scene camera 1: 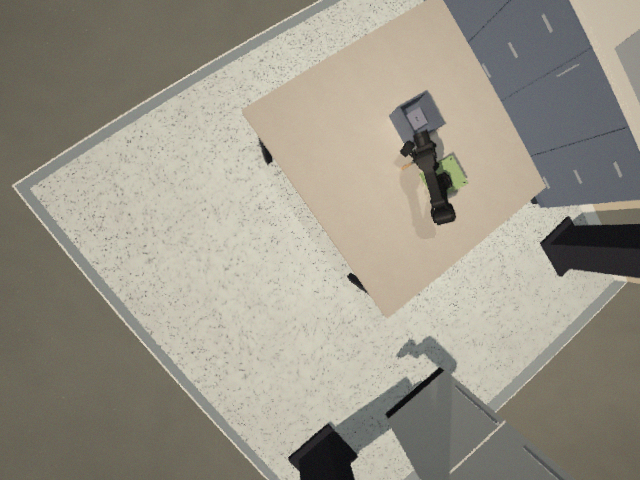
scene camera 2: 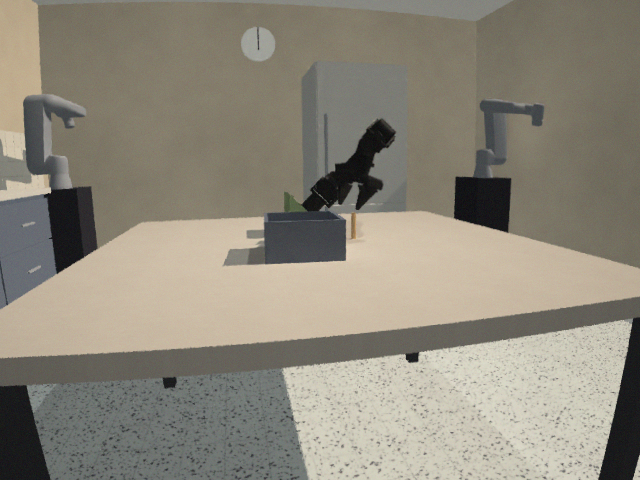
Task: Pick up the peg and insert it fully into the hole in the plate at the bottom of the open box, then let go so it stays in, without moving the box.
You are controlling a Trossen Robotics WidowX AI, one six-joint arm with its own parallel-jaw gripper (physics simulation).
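Frame: origin at the arm's base, x ahead, y left, z up, level; metres.
Seen in the pictures: gripper, between the fingertips: (scene camera 2: 348,207); arm's base, origin of its link: (scene camera 1: 442,180) (scene camera 2: 306,211).
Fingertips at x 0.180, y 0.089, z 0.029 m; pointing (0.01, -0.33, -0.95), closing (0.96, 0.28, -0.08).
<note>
Pixels of each thing's middle, then the offset from my fingertips to it. Level surfaces: height alone.
- orange peg, middle of its body: (scene camera 2: 353,225) (scene camera 1: 405,166) dx -0.007, dy +0.020, dz -0.059 m
- grey-blue open box, middle of its body: (scene camera 2: 302,235) (scene camera 1: 416,119) dx +0.154, dy -0.172, dz -0.050 m
- light plate, middle of its body: (scene camera 1: 414,120) dx +0.154, dy -0.172, dz -0.064 m
- beige table, height of its surface: dz -0.099 m
The orange peg (scene camera 1: 405,166) (scene camera 2: 353,226) stands upright on the table beside the box. The grey-blue open box (scene camera 1: 433,110) (scene camera 2: 305,241) stands on the table. In the top view, a light plate (scene camera 1: 412,120) with a small dark hole lies at its bottom; the box wall hides the plate in the side view. My black gripper (scene camera 1: 409,149) (scene camera 2: 349,205) is open and empty, tilted, with its fingertips a little above the height of the peg's top in the side view. In the top view the arm hides part of the gripper, and the fingers are too small to make out clearly.
A green base plate (scene camera 1: 455,171) (scene camera 2: 293,203) is under the arm's base, behind the box in the side view. The beige table (scene camera 1: 330,155) (scene camera 2: 206,304) carries them. Blue cabinets (scene camera 1: 558,118) (scene camera 2: 20,248) stand past one table edge.
</note>
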